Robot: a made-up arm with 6 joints.
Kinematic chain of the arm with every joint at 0, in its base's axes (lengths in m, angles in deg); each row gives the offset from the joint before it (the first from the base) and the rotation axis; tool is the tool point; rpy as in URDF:
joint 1: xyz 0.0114 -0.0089 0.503 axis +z
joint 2: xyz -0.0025 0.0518 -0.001 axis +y
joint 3: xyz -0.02 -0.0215 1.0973 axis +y
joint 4: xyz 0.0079 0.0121 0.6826 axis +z
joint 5: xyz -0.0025 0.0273 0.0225 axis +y
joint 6: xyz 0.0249 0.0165 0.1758 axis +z
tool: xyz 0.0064 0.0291 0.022 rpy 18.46 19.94 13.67
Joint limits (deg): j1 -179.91..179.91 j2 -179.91..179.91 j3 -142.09..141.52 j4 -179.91..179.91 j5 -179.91..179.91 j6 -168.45..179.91
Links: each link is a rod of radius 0.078 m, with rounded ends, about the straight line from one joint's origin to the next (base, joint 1, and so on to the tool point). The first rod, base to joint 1, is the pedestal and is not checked.
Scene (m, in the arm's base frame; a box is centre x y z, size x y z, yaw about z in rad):
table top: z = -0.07
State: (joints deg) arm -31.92 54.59 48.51 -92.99 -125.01 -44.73
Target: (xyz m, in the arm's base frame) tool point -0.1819 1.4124 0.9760
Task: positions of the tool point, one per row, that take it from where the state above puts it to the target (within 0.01 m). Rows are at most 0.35 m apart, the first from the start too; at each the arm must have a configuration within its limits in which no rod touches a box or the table.
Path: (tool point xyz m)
1: 1.4808 -0.2570 0.9396
2: 1.4916 0.0902 0.9445
3: 1.4218 0.4289 0.9490
4: 1.2758 0.7406 0.9538
5: 1.0624 1.0087 0.9582
6: 0.7938 1.2189 0.9629
7: 0.4853 1.3603 0.9673
8: 0.1539 1.4257 0.9717
9: -0.1820 1.4124 0.9760

